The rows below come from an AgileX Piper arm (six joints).
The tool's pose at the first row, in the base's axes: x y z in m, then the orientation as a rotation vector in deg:
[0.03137 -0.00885 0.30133 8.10 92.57 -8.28]
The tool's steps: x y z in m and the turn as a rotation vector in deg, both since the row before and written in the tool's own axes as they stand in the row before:
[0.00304 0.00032 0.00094 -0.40 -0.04 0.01]
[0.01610 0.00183 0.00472 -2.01 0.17 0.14]
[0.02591 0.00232 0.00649 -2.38 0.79 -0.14]
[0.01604 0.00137 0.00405 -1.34 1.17 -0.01]
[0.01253 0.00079 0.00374 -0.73 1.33 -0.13]
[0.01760 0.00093 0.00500 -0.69 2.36 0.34]
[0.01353 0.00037 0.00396 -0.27 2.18 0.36]
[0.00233 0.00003 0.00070 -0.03 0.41 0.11]
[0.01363 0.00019 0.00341 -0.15 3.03 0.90]
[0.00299 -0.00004 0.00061 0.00 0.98 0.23]
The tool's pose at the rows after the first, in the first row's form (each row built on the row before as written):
[0.03220 -0.00870 0.29825 7.80 92.55 -7.95]
[0.03637 -0.00767 0.28193 6.38 92.80 -6.21]
[0.04178 -0.00613 0.25572 4.49 93.67 -4.35]
[0.04489 -0.00508 0.23945 3.51 94.87 -3.22]
[0.04759 -0.00449 0.22665 2.89 96.22 -2.68]
[0.05069 -0.00377 0.20861 2.73 98.58 -1.80]
[0.05260 -0.00341 0.19464 2.89 100.75 -1.26]
[0.05285 -0.00336 0.19222 2.97 101.16 -1.14]
[0.05356 -0.00299 0.17819 3.72 104.16 -0.28]
[0.05342 -0.00293 0.17514 3.94 105.13 -0.09]

